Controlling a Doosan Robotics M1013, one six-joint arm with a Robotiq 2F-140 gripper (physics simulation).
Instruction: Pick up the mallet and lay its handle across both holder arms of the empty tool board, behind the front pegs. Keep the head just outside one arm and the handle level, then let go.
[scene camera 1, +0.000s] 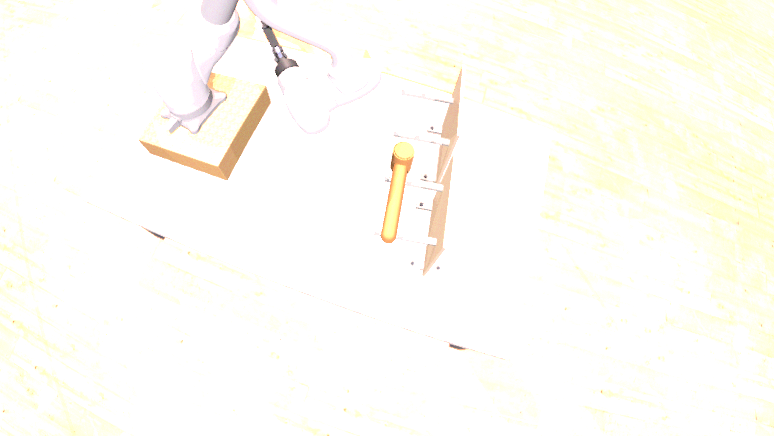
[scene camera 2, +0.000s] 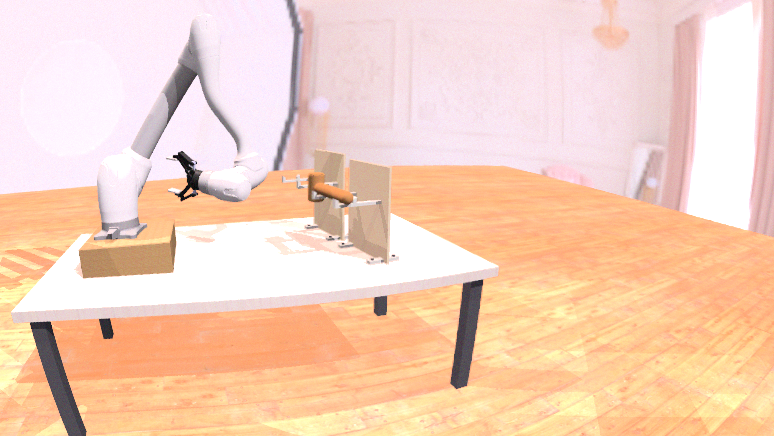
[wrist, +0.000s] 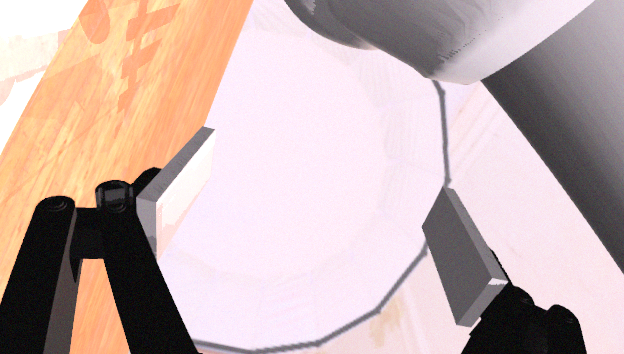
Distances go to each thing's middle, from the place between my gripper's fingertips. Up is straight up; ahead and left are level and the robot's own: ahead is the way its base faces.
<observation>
The orange mallet (scene camera 1: 403, 153) lies 630 mm ahead of my hand, 300 mm to the right of it and 50 mm below it.
</observation>
